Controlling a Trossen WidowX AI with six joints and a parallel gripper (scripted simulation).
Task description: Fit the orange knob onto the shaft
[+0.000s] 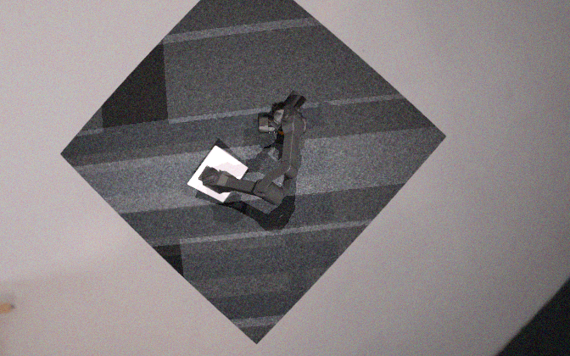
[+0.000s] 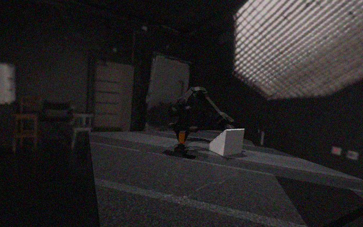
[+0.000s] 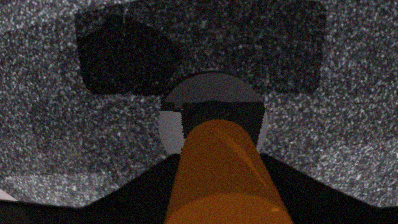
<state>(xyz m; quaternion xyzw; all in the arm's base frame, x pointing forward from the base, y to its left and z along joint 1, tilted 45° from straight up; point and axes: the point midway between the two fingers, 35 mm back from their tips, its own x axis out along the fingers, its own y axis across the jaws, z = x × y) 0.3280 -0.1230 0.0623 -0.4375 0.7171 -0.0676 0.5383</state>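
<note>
My gripper tip is 20 mm below the orange knob. Round my gripper tip: dark pedestal base (40 mm below).
</note>
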